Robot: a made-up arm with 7 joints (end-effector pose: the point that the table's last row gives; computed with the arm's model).
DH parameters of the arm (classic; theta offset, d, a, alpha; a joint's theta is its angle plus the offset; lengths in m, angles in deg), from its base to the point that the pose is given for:
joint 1: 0 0.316 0 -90
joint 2: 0 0 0 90
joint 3: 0 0.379 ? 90
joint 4: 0 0 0.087 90
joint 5: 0 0.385 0 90
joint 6: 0 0 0.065 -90
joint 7: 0 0.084 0 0
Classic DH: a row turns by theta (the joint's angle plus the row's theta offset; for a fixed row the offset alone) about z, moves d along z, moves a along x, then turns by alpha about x.
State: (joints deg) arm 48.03 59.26 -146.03 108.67 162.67 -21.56 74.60
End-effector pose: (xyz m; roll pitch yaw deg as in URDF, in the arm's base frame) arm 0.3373 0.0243 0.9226 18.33 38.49 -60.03
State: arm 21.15 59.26 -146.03 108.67 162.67 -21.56 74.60
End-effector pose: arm 0.3118 -0.1309 0.9226 18.33 38.49 -86.91
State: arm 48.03 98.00 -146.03 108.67 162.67 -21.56 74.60
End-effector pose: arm 0.5553 0.2666 0.6367 -20.81 19.49 -79.84
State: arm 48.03 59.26 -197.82 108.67 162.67 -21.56 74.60
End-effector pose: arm 0.0277 0.2801 0.9509 39.96 -0.85 -80.41
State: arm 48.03 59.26 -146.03 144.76 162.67 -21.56 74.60
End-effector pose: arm 0.4413 0.2757 0.9182 -10.99 19.71 -56.94
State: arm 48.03 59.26 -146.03 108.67 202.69 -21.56 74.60
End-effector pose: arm 0.3892 0.0053 0.8934 43.03 31.19 -11.76
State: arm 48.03 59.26 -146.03 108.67 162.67 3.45 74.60
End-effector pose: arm 0.3704 0.0309 0.9539 -6.30 31.94 -60.87
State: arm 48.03 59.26 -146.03 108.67 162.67 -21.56 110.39
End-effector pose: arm 0.3373 0.0243 0.9226 37.19 21.16 -23.49
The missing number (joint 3, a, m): 0.044
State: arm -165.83 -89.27 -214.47 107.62 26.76 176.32 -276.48
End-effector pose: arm 0.5220 -0.0326 0.0343 37.66 -18.93 -109.48
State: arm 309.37 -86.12 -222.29 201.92 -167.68 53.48 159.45
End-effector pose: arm -0.6145 0.4965 0.5541 33.47 -0.20 -71.93
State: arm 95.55 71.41 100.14 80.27 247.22 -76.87 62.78
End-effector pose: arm -0.3939 0.2644 0.5819 19.40 -38.93 66.31
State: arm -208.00 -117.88 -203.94 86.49 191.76 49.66 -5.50
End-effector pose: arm 0.0499 -0.2787 -0.3314 -149.83 15.53 167.46
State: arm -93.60 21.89 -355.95 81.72 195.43 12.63 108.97
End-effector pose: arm 0.0102 -0.6199 0.4479 111.51 -32.64 -14.86
